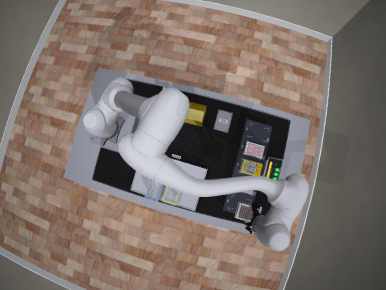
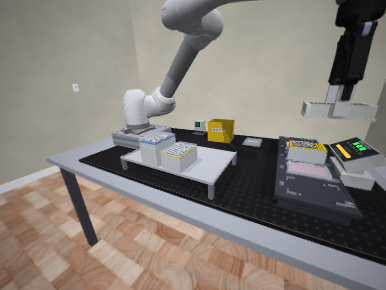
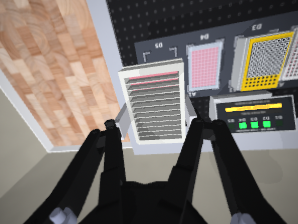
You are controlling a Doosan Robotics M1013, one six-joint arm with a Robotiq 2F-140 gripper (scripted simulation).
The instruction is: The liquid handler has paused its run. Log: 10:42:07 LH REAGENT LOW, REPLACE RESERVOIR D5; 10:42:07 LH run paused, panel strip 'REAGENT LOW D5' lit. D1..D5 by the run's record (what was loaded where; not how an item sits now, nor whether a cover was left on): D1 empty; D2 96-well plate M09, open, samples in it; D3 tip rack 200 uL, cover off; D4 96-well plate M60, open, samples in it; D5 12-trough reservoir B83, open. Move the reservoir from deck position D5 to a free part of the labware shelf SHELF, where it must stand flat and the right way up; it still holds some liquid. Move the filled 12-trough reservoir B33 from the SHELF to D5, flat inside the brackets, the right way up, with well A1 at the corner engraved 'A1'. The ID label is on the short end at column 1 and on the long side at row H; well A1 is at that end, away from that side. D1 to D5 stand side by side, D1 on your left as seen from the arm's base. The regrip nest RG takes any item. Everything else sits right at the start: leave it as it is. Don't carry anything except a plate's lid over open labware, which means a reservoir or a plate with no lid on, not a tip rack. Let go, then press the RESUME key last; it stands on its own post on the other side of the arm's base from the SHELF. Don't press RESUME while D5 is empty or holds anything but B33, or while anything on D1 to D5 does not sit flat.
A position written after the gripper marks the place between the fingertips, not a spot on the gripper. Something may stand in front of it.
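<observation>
Image 2 shows the gripper (image 2: 333, 113) together with a labware shelf (image 2: 209, 163), while image 3 gives another sight of the gripper (image 3: 156, 105).
</observation>
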